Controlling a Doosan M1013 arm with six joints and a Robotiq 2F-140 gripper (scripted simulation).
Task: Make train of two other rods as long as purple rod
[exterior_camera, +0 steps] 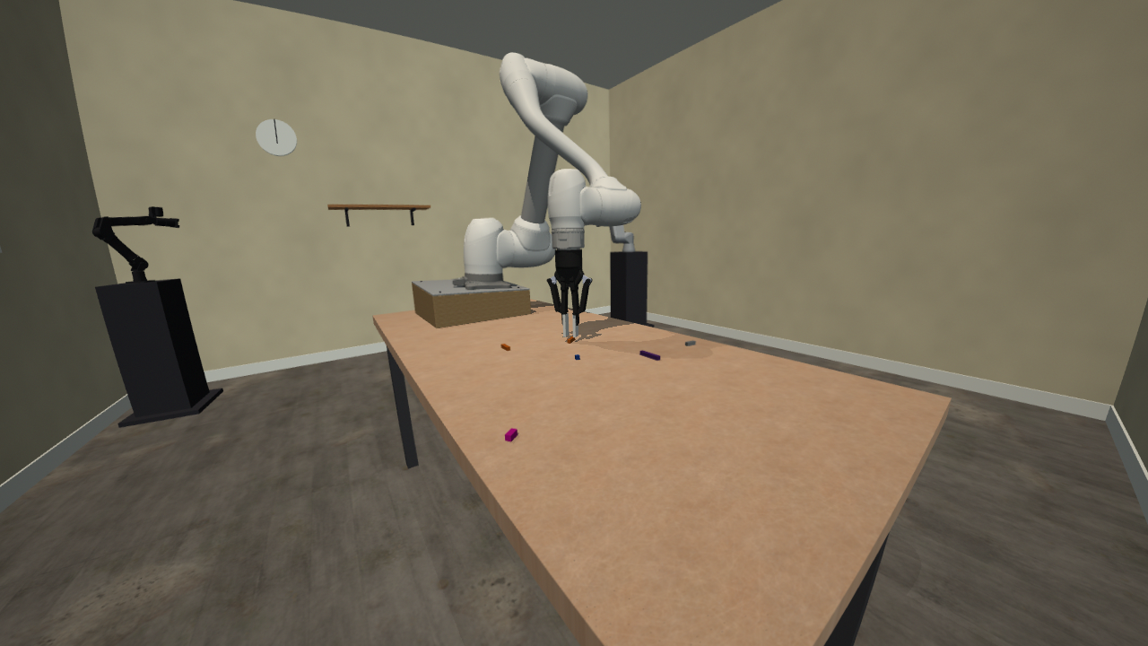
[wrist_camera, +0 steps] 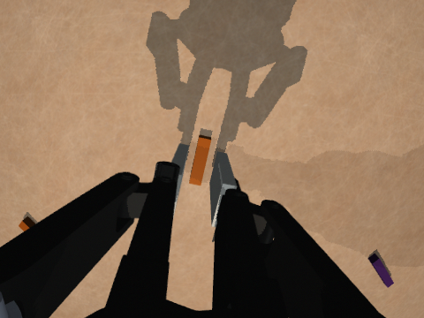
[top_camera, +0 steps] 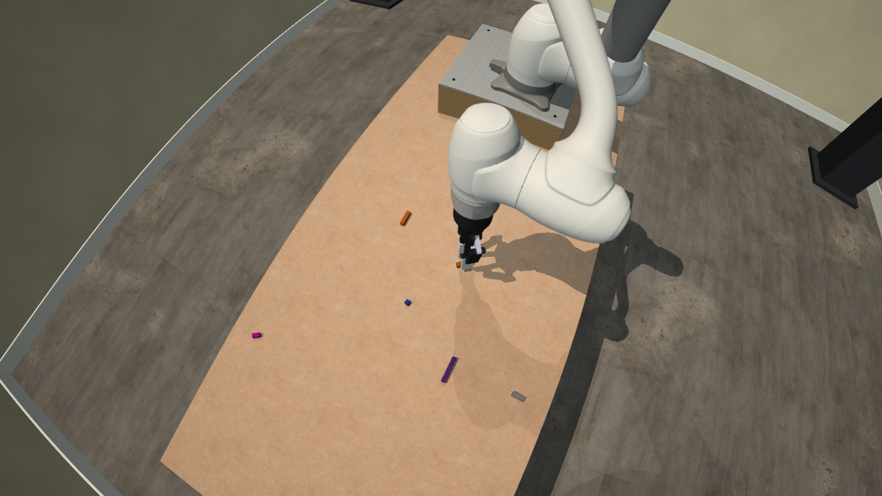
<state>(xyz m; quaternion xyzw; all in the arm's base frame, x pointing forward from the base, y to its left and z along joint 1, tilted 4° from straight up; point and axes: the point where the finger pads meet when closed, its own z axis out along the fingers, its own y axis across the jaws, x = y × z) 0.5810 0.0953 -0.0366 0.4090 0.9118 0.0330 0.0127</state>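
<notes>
Right now my hand is 40 mm above the orange rod. Also, from my hand: purple rod (240 mm ahead, 90 mm to the left, 40 mm below); then grey rod (220 mm ahead, 250 mm to the left, 40 mm below); then blue rod (150 mm ahead, 60 mm to the right, 40 mm below).
</notes>
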